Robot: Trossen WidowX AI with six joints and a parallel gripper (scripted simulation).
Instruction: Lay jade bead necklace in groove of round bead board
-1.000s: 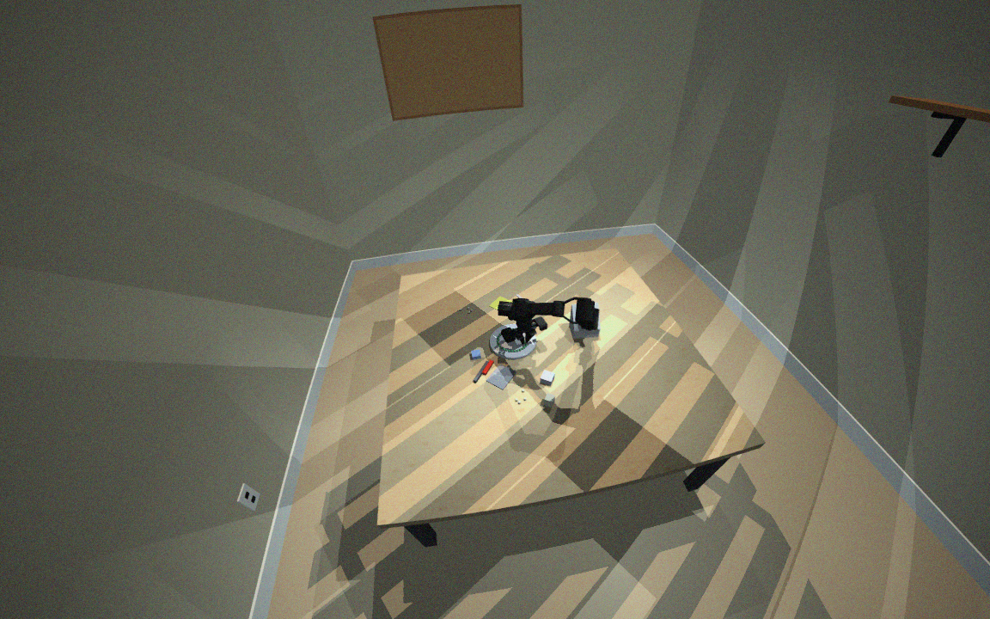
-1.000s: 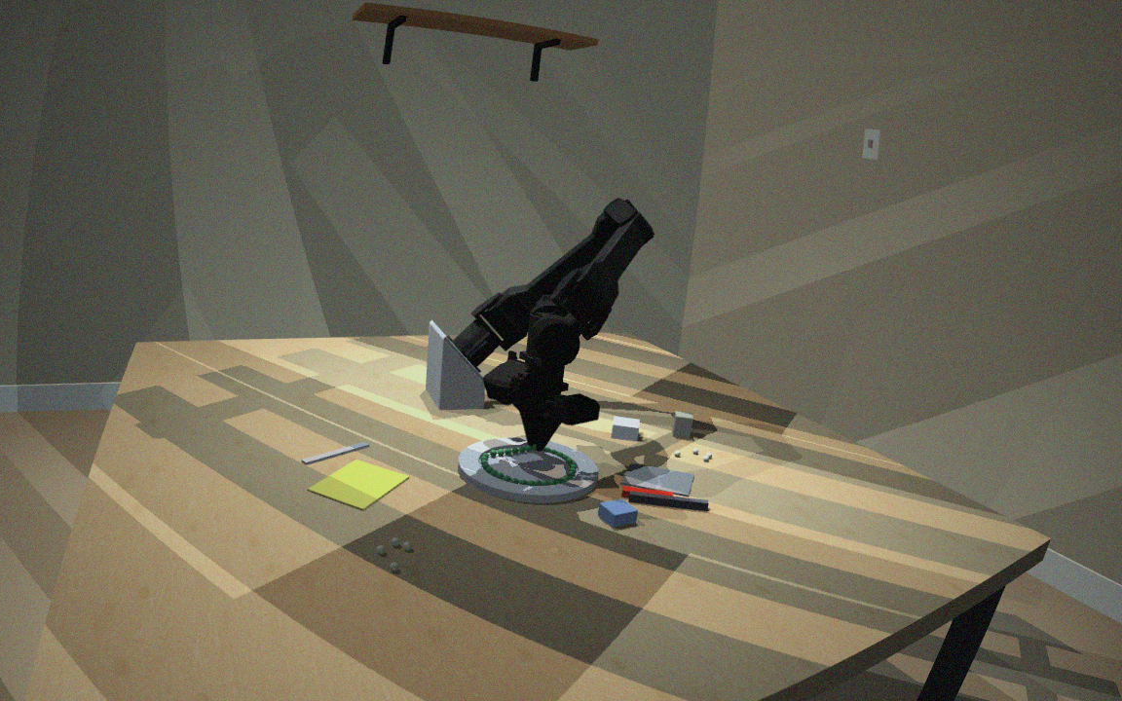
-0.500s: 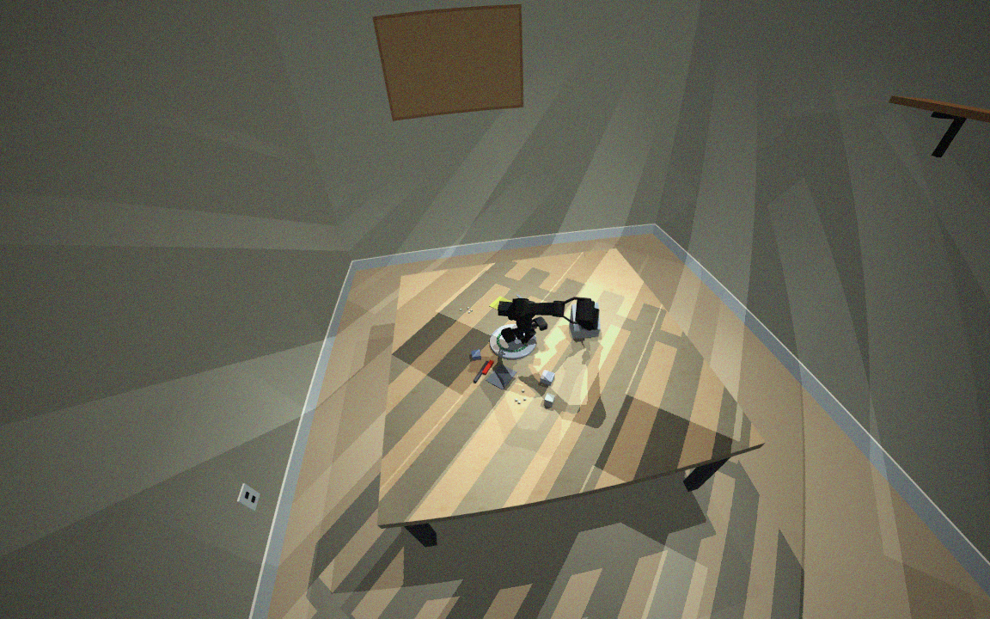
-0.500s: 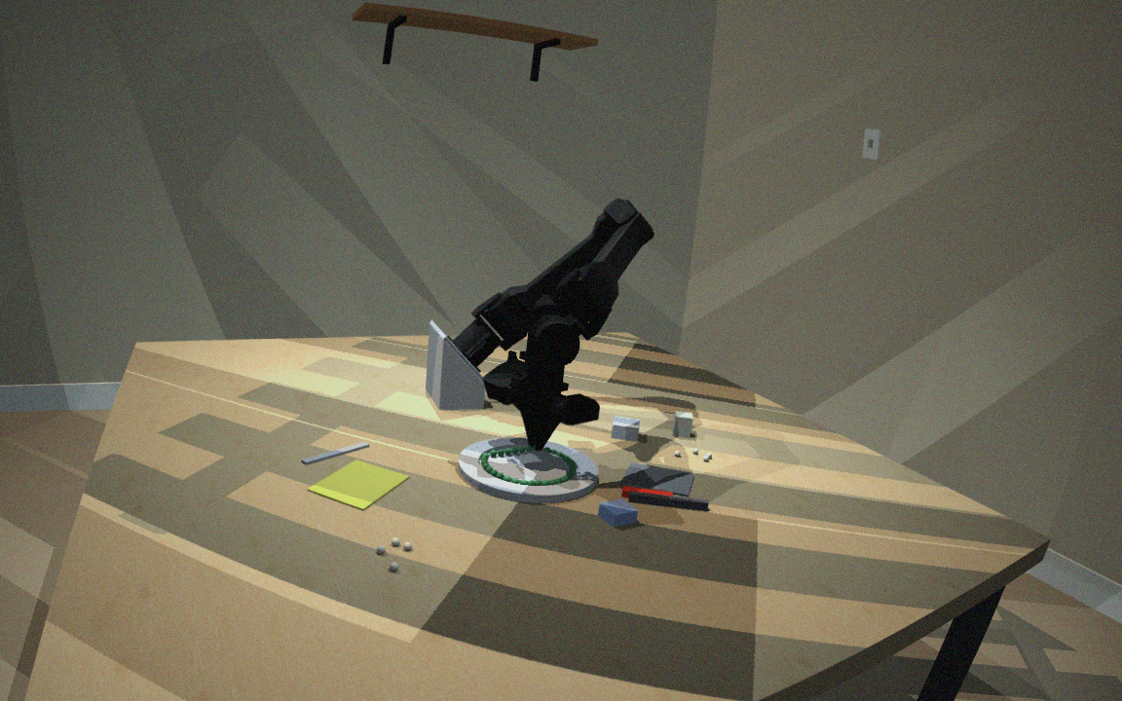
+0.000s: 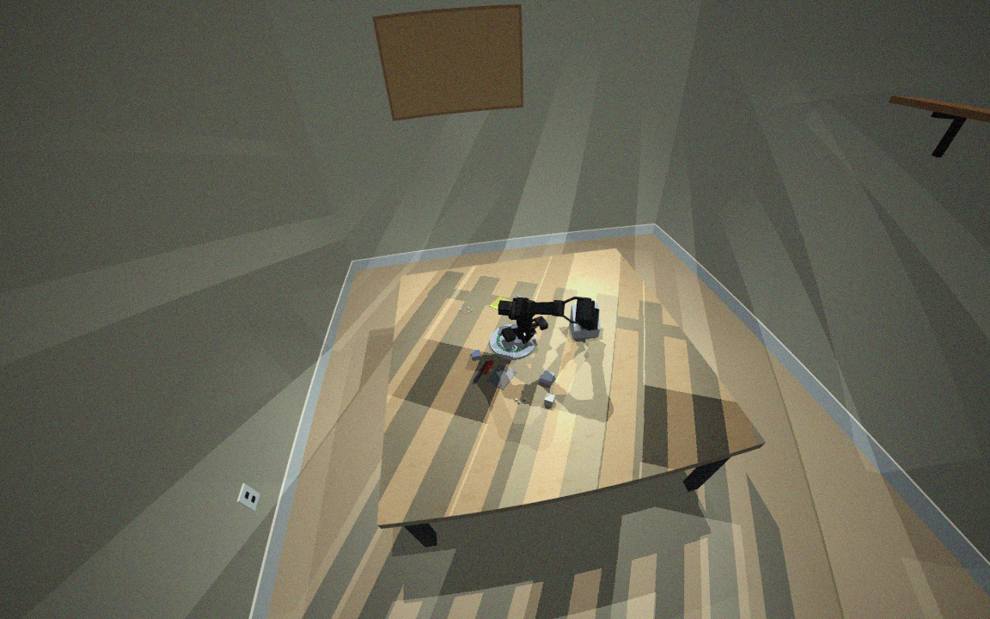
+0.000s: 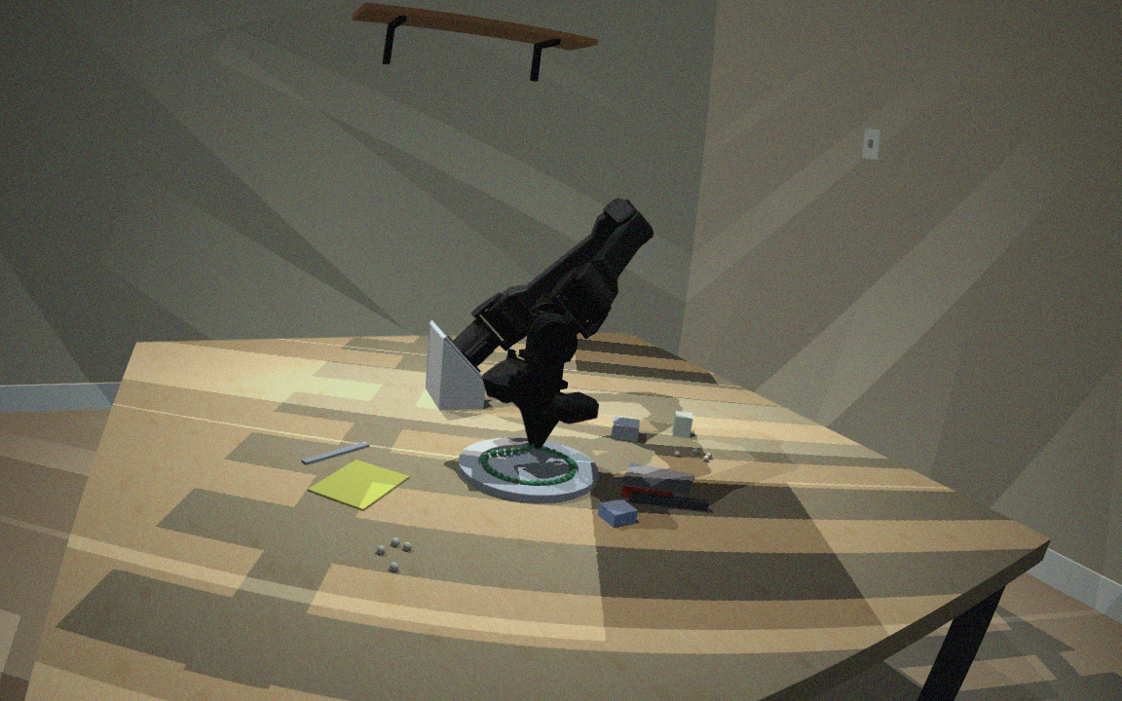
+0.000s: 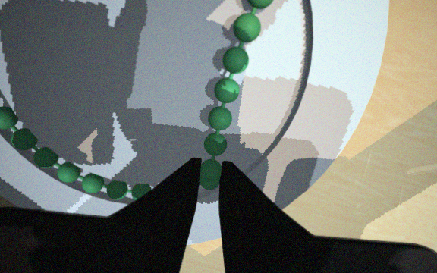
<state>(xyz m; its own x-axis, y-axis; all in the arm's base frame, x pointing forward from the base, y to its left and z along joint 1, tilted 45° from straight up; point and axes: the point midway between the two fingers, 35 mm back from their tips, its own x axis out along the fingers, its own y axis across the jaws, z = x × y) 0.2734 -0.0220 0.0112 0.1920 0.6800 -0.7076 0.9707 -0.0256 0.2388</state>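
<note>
Now: gripper tip 4 cm short of the round grey bead board, 4 cm to the left of it and 1 cm above it. The rest, counted from my gripper tip: grey plate 14 cm ahead, 13 cm to the left, 2 cm below; blue block 21 cm ahead, 1 cm below; red and black pen 19 cm ahead, 8 cm to the left, 1 cm below.
</note>
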